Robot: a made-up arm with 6 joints.
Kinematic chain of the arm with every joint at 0, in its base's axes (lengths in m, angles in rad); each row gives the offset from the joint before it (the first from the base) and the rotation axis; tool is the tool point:
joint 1: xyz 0 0 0.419 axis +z
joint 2: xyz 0 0 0 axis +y
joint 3: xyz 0 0 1.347 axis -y
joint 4: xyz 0 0 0 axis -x
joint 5: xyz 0.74 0 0 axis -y
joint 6: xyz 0 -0.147 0 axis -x
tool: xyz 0 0 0
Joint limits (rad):
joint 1: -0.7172..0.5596
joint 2: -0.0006..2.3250
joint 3: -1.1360..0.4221
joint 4: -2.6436..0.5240
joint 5: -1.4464..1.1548
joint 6: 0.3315..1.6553
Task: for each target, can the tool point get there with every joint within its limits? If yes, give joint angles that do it. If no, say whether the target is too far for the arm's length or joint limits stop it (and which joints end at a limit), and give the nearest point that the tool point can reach.
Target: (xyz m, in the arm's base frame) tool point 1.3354 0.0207 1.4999
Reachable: yes | joints 0.1248 0.4601 0.2620 0.1362 0.1484 1.3094
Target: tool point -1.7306 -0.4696 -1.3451
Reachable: no: too far | nearest point 0.1301 -0.3085 -0.7932 | short by 1.948 m
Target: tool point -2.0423 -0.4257 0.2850
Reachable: no: joint limits stop it (at a limit: joint 1, joint 2, joint 3) | nearest point 0.1147 -0.2950 -0.2672 | short by 2.230 m
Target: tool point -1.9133 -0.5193 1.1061
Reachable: no: joint limits stop it (at a limit: joint 1, joint 2, joint 3) | nearest point 0.0967 -0.2386 1.0571 | short by 2.030 m
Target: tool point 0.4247 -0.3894 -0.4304
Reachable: yes | joints -0.4879 1.9866 -0.6968 -0.1681 -1.2285 0.6643
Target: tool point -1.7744 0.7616 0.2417
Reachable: no: joint limits stop it (at a limit: joint 1, joint 2, joint 4) | nearest point 0.1703 0.2591 -0.2528 | short by 2.069 m
